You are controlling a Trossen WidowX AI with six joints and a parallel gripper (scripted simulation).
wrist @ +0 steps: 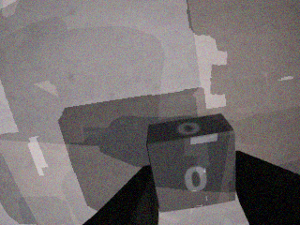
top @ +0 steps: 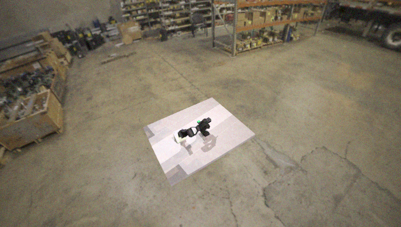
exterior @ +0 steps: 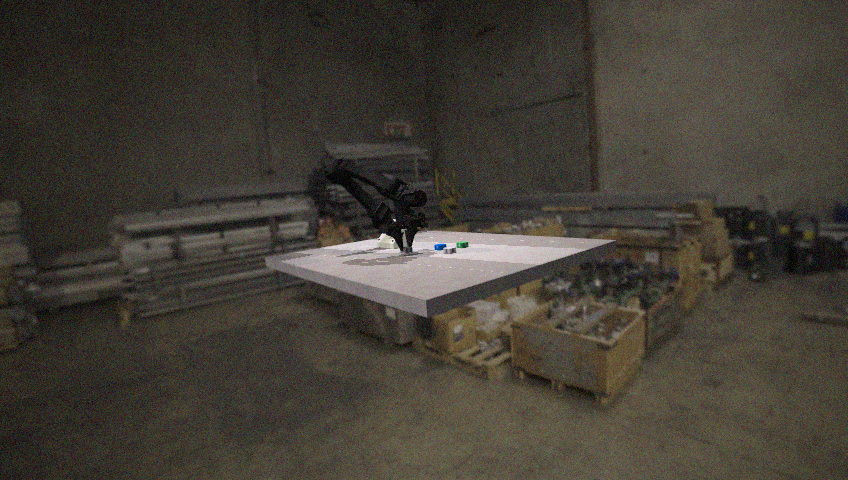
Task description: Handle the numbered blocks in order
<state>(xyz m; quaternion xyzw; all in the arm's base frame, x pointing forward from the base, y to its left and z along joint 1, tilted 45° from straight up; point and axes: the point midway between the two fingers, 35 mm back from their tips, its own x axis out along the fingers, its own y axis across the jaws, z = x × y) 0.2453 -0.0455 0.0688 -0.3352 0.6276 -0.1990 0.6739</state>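
Now: gripper tip 23 cm to the right of the green block, 4 cm short of it and 1 cm above it. The rest, counted from my gripper tip: dark grey block: right at my gripper tip; then blue block: 15 cm to the left, 1 cm below.
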